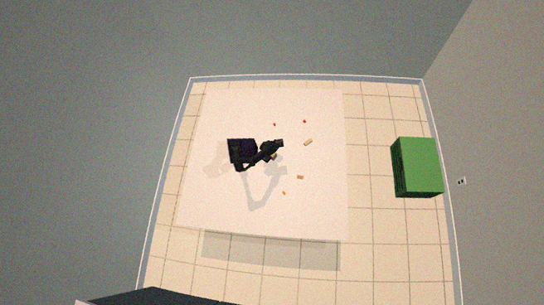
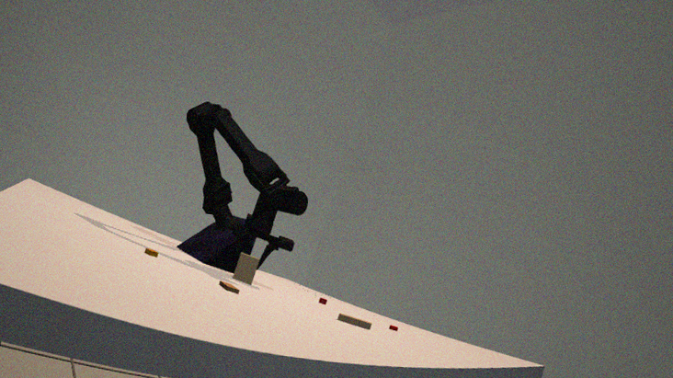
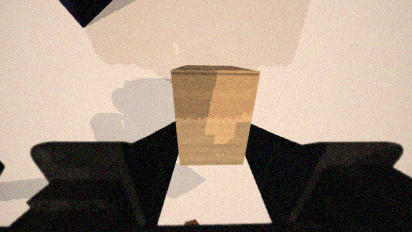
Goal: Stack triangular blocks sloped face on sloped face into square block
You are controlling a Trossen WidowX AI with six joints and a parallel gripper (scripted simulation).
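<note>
Right now the triangular block is 1 cm above my gripper tip. Round my gripper tip: flat tan block (28 cm ahead, 12 cm to the left, 3 cm below); small orange piece (29 cm to the right, 8 cm ahead, 4 cm below).
</note>
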